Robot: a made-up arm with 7 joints.
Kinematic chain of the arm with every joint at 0, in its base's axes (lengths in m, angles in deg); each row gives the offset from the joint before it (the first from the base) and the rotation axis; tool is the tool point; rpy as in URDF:
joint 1: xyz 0 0 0.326 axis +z
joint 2: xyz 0 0 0 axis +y
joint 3: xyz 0 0 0.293 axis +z
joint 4: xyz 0.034 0 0 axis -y
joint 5: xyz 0.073 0 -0.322 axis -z
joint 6: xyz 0 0 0 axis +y
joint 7: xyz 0.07 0 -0.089 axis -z
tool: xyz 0 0 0 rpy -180 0 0
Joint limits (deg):
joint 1: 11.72..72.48
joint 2: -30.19..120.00
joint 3: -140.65..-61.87
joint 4: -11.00..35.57
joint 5: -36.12..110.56
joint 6: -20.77..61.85
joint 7: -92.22..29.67
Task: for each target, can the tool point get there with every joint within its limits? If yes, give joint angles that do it. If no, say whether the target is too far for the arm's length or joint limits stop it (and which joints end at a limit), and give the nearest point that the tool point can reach.
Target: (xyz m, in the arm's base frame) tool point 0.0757 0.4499 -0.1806
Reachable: no: joint limits stop it (at a limit: joint 1, joint 3, joint 5, joint 6) | nearest point 0.0561 0.0902 0.2106 | short by 0.532 m
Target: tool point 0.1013 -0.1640 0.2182
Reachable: yes | joints 43.06 10.52 -95.53 14.78 1.33 51.41 -57.93
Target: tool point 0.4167 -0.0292 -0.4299
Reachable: no: too far | nearest point 0.3018 -0.0631 0.0882 | short by 0.532 m
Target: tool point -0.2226 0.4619 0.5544
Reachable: no: joint limits stop it (at a limit: joint 1, joint 3, joint 4, joint 5, joint 6) | nearest point -0.0634 0.0588 0.4181 | short by 0.454 m
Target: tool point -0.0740 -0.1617 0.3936
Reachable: yes | joints 20.89 100.55 -113.26 3.21 92.23 43.03 -2.94
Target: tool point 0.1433 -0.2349 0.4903
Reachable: yes | joints 49.90 72.66 -122.26 21.62 12.24 -1.48 -59.16
